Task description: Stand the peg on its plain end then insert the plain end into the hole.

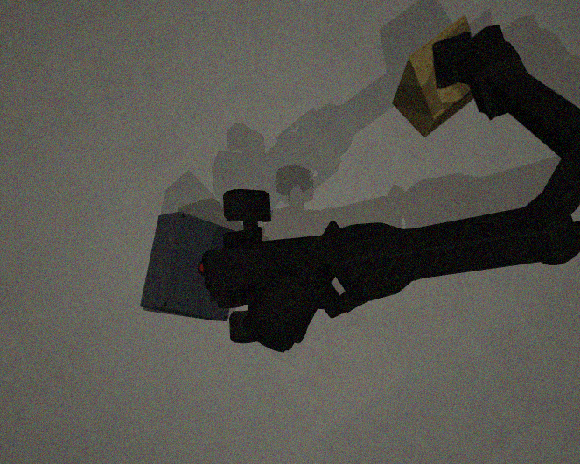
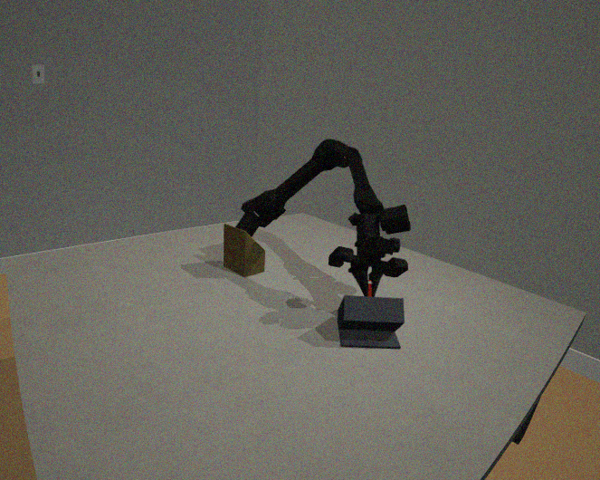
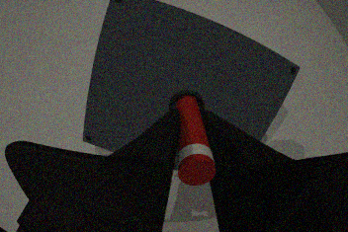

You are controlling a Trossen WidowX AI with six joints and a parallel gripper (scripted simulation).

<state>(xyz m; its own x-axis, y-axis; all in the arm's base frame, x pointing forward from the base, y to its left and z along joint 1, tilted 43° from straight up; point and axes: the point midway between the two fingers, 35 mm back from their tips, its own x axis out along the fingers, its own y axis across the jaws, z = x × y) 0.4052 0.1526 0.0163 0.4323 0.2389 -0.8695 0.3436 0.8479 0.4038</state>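
Right now the peg is 1 cm behind my gripper tip, 1 cm to the left of it and 1 cm above it. From my gripper tip the other things lie so: dark sloped panel (3 cm ahead, 2 cm to the right, 3 cm below).
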